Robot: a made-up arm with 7 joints.
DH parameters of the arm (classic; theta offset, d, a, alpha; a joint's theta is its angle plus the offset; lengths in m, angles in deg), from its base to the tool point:
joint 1: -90 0.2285 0.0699 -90
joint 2: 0 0.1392 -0.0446 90
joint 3: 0 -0.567 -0.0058 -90
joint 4: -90 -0.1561 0.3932 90
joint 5: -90 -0.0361 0.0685 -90
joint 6: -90 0.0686 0.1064 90
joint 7: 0 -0.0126 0.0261 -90
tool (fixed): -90 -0.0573 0 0
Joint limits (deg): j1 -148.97..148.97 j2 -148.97..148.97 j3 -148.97..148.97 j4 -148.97..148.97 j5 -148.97..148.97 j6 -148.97..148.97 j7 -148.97..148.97
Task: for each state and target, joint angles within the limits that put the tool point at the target. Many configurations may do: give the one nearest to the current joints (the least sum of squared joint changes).
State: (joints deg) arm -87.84 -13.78 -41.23 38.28 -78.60 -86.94 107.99
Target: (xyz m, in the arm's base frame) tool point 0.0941 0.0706 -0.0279
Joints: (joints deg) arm -93.93 -30.54 -70.77 19.23 -97.39 -75.92 115.94
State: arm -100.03 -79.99 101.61 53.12 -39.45 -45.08 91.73
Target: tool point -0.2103 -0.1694 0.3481
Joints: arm -103.58 -80.71 92.80 19.02 -34.96 -43.00 88.56
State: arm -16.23 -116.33 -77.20 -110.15 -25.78 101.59 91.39
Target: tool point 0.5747 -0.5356 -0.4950
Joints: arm 10.44 -73.64 -75.37 -120.58 -6.99 98.19 95.48
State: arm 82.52 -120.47 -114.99 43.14 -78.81 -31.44 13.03
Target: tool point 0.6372 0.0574 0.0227
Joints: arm 95.89 -116.99 -135.71 79.98 -79.80 -41.05 13.82
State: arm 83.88 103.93 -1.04 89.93 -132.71 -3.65 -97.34
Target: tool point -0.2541 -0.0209 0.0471
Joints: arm 90.34 84.14 -6.62 46.24 -133.89 -8.95 -89.24
